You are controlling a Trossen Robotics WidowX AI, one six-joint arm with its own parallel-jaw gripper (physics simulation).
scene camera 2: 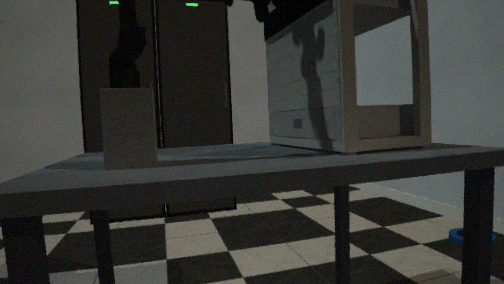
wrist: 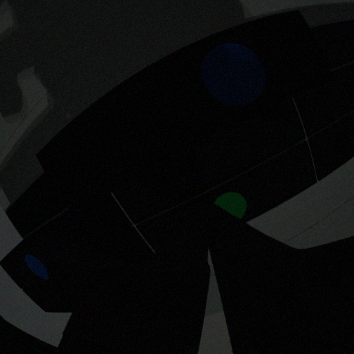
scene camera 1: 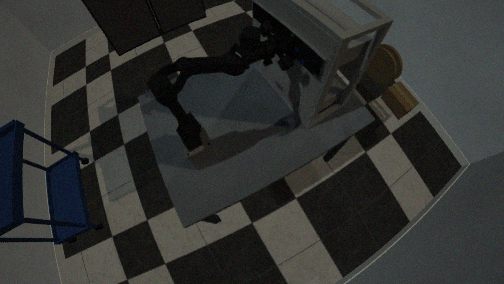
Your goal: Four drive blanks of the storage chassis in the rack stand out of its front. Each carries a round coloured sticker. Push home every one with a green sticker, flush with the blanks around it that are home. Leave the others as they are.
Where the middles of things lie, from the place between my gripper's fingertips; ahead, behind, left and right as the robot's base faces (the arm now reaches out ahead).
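My hand is 16 cm above the rack [scene camera 2: 311, 67]; it is also 15 cm short of the rack and 7 cm to the right of it.
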